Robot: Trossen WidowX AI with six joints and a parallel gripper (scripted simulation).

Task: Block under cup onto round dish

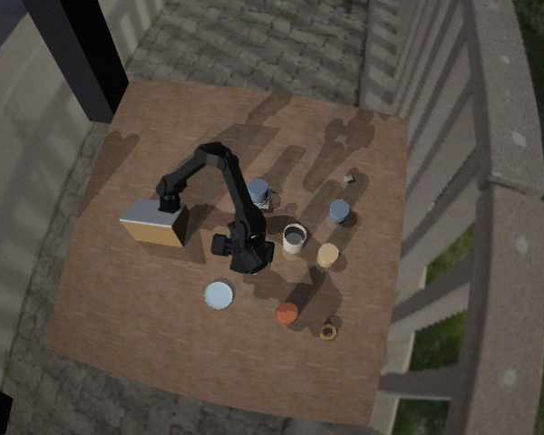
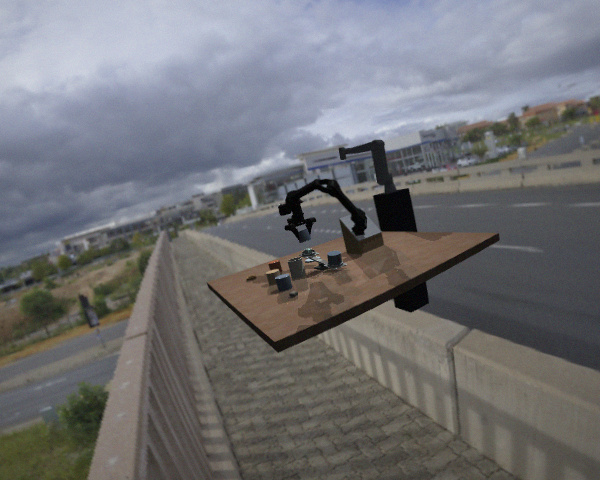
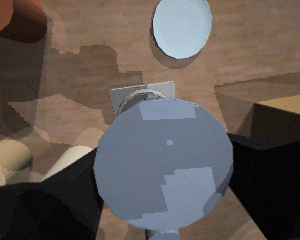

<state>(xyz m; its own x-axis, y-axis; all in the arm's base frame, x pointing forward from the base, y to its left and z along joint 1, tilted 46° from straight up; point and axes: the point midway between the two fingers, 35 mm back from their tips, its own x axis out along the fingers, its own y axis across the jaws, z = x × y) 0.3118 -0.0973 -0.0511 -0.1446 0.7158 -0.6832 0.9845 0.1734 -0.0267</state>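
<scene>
Right now my gripper tip is 8 cm above the pale green block and 1 cm to the right of it. The rest, counted from my gripper tip: cream cup 14 cm ahead, 13 cm to the left, 13 cm below; round pale-blue dish 17 cm below, 12 cm to the right, 7 cm behind; orange cylinder 20 cm ahead, 13 cm to the right, 13 cm below.
</scene>
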